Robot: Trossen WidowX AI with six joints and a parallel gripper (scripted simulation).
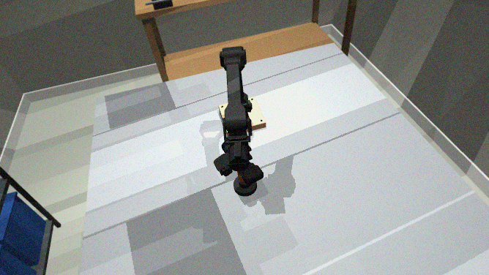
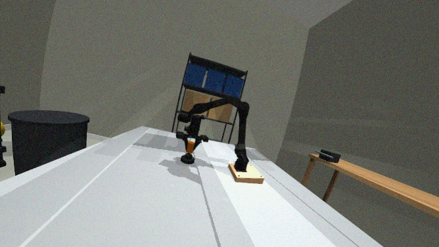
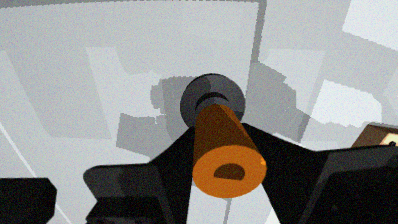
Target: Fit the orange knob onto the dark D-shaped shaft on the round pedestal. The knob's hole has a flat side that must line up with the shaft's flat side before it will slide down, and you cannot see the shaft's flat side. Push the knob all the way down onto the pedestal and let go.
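Right now the orange knob is 2 cm above my gripper tip. Also, from my gripper tip: dark round pedestal: 4 cm below.
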